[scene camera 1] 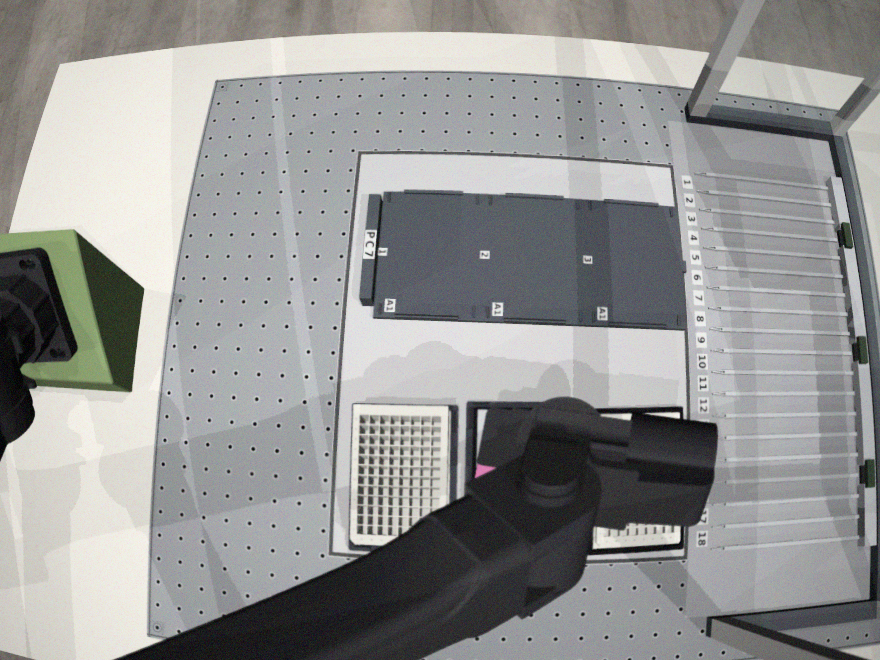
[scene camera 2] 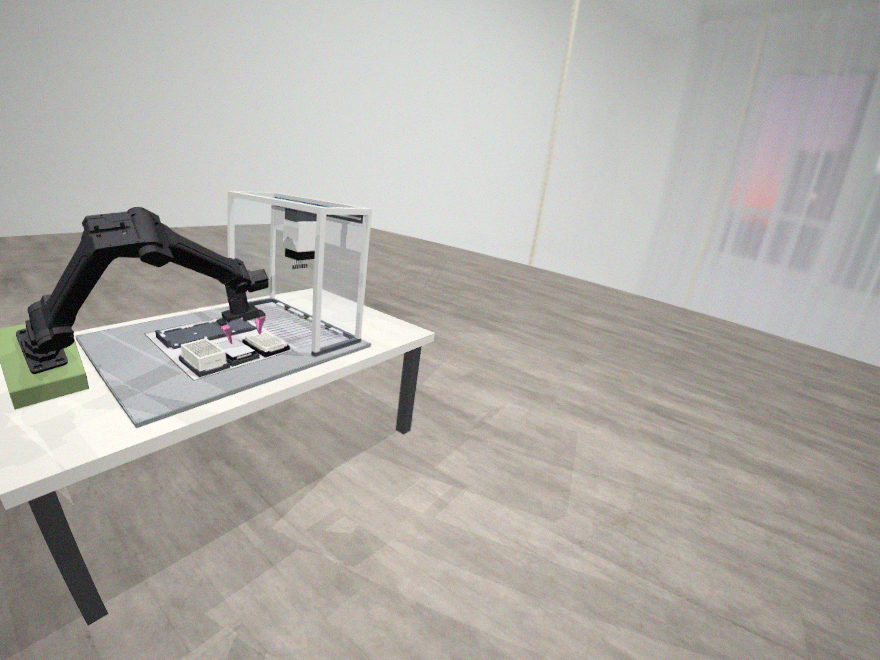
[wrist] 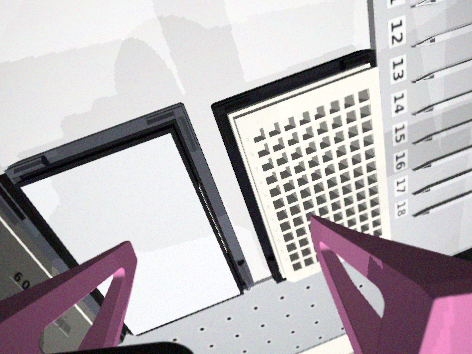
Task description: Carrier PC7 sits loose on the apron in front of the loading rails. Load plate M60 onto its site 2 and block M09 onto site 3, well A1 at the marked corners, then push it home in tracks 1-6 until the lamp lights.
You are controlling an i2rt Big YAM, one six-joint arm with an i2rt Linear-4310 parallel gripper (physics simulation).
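Places are measured from the arm's base along level axes (x back, y down, z right), in centimetres.
Pixels of known places: gripper, between the fingertips: (scene camera 2: 245, 338) (wrist: 221, 238); arm's base, origin of its link: (scene camera 1: 31, 304) (scene camera 2: 42, 349).
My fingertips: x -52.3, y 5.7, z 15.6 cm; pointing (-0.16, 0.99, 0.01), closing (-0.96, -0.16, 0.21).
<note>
Ahead of a thing's pixels: the offset from my fingertips to its top centre. "pt": to the spot under its first point.
Carrier PC7 @(dx +2.1, dy +1.5, dz -21.2 cm) (scene camera 1: 529, 284) (scene camera 2: 188, 336), dark and flat, lies on the white apron beside the rails' tracks 1-8; sites 1-3 are bare, with A1 marks along its lower edge in the first scene view. A tall pale gridded block @(dx +15.0, dy -0.9, dz +0.0 cm) (scene camera 1: 401, 468) (scene camera 2: 202, 353) (wrist: 15, 250) stands in the left holder; side characters read like 60 or inverted 09. A lower gridded plate @(dx -7.0, dy +1.9, dz +1.3 cm) (scene camera 1: 636, 536) (scene camera 2: 265, 343) (wrist: 320, 165) sits in the right holder. Which is M60 or M09 I cannot tell. My gripper (scene camera 2: 244, 337) (wrist: 221, 238) is open, above the middle and right holders.
The middle holder @(pt dx -0.4, dy +2.7, dz -4.2 cm) (wrist: 192, 150) has a blank white inside. Numbered loading rails @(pt dx -24.7, dy +4.1, dz -10.8 cm) (scene camera 1: 781, 351) lie at the right, under an enclosure frame (scene camera 1: 732, 56) (scene camera 2: 317, 284). The arm's green base block (scene camera 1: 106, 319) (scene camera 2: 49, 390) is at the left. My arm crosses the front.
</note>
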